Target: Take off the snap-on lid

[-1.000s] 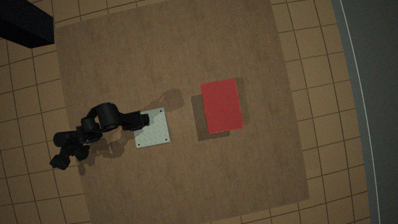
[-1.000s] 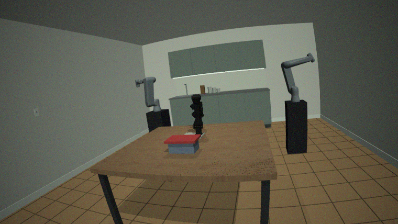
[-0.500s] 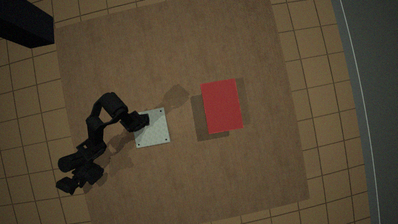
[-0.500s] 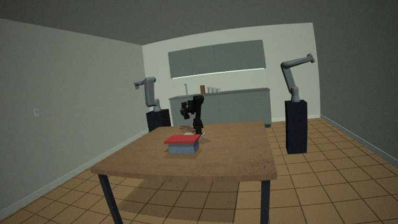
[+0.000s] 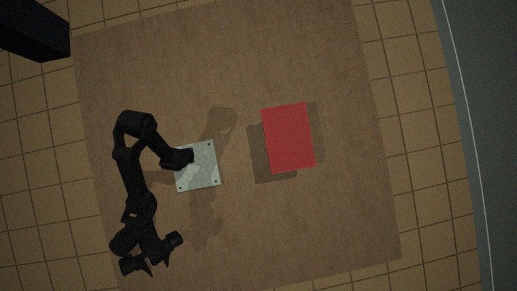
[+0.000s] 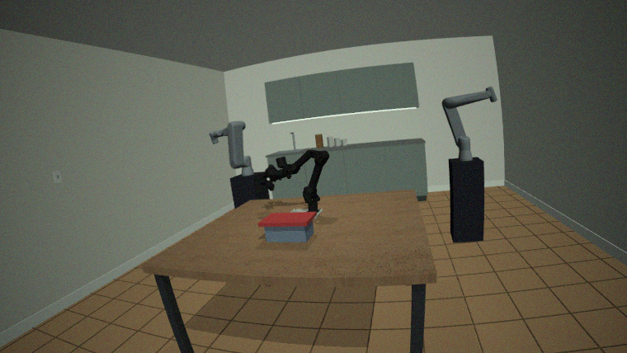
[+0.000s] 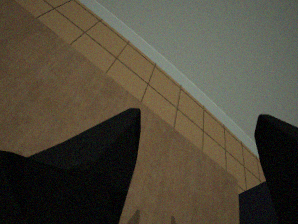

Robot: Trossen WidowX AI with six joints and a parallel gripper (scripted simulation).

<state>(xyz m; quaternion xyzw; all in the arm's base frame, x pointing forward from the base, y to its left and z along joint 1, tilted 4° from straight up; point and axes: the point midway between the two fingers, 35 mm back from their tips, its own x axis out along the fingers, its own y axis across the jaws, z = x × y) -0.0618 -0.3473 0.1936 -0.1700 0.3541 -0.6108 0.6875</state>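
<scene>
The red lid is 500 mm ahead of my gripper tip, 390 mm to the left of it and 110 mm below it. The rest, counted from my gripper tip: storage box 500 mm ahead, 390 mm to the left, 160 mm below.
</scene>
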